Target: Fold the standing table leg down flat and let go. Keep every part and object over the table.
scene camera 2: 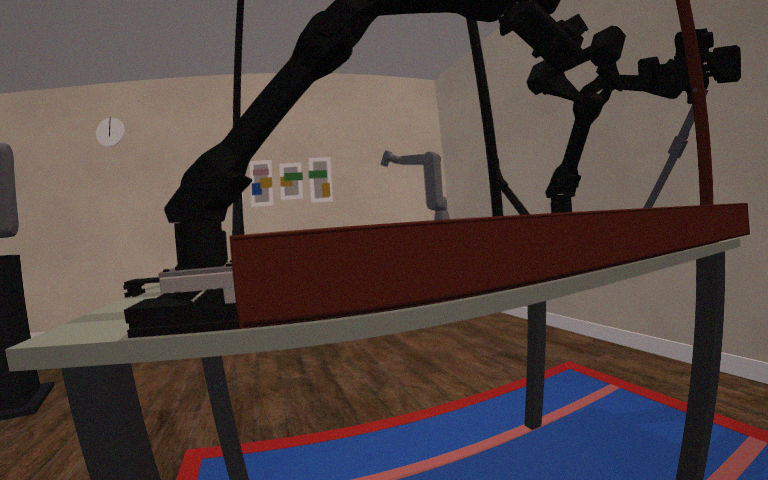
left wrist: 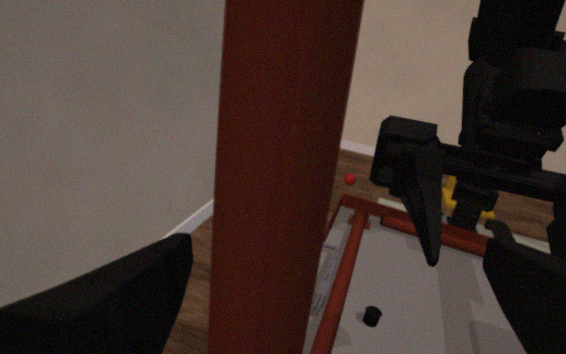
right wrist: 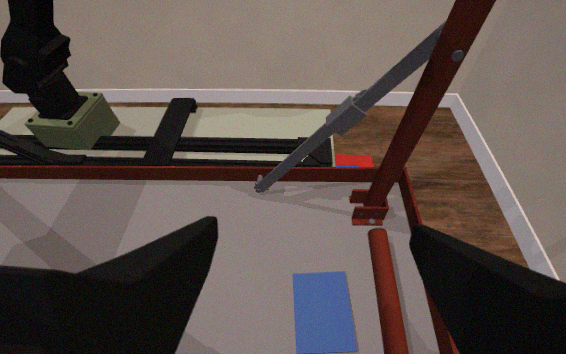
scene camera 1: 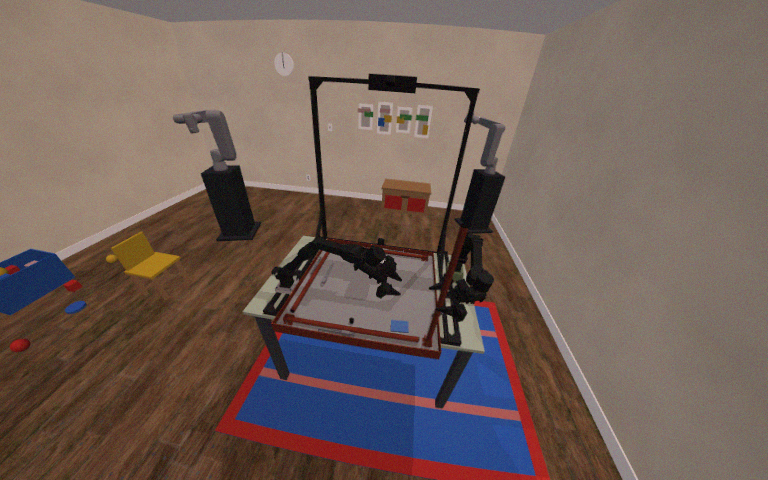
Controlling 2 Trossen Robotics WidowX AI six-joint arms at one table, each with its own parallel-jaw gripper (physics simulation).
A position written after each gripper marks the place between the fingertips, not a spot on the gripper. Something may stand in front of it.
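Observation:
Left gripper (scene camera 2: 678, 58), (left wrist: 339, 250), (scene camera 1: 432, 298). Right gripper (scene camera 2: 602, 96), (left wrist: 500, 280), (right wrist: 314, 231), (scene camera 1: 400, 287). Red-brown table leg (left wrist: 285, 80). Grey hinged brace (scene camera 2: 671, 160), (right wrist: 323, 133). Grey table panel (right wrist: 70, 225).

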